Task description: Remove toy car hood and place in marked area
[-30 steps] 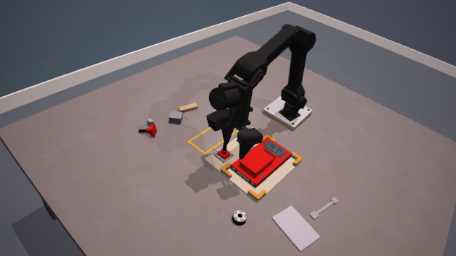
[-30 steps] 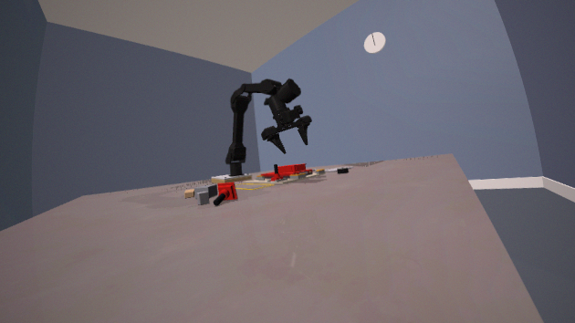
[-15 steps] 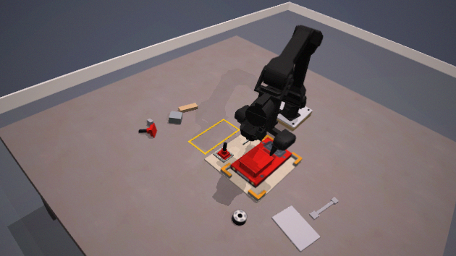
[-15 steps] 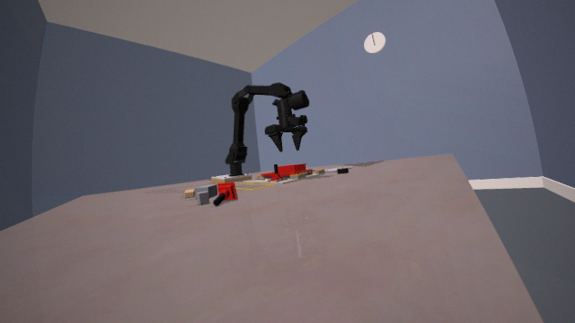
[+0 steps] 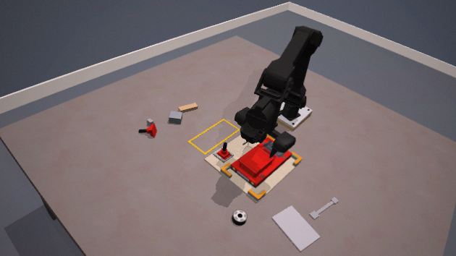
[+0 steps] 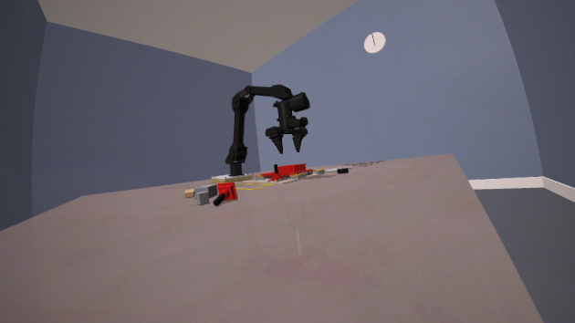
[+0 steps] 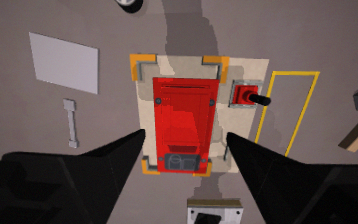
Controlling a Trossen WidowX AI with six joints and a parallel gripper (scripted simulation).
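The red hood lies 60 mm below my gripper tip. Also, from my gripper tip: wheel 150 mm ahead, 120 mm to the left, 90 mm below; then tan bar 20 mm ahead, 380 mm to the right, 90 mm below; then grey sheet 40 mm ahead, 230 mm to the left, 100 mm below.
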